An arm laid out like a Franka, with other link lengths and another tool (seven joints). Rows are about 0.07 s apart.
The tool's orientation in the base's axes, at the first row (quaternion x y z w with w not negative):
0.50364 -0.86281 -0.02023 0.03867
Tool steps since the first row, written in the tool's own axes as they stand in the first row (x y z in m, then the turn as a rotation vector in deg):
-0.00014 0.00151 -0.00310 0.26 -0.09 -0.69
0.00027 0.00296 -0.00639 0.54 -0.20 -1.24
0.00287 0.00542 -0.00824 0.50 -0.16 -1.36
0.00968 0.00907 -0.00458 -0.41 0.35 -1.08
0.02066 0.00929 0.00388 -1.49 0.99 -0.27
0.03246 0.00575 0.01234 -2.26 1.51 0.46
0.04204 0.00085 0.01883 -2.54 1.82 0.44
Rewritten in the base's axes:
-0.00097 0.00088 0.00319 0.01 -0.27 0.69
-0.00214 0.00125 0.00660 0.02 -0.56 1.25
-0.00539 0.00020 0.00874 0.01 -0.51 1.37
-0.01221 -0.00395 0.00568 -0.01 0.53 1.08
-0.01851 -0.01343 -0.00222 -0.11 1.79 0.27
-0.02196 -0.02548 -0.01036 -0.24 2.71 -0.45
-0.02296 -0.03626 -0.01675 -0.37 3.10 -0.42

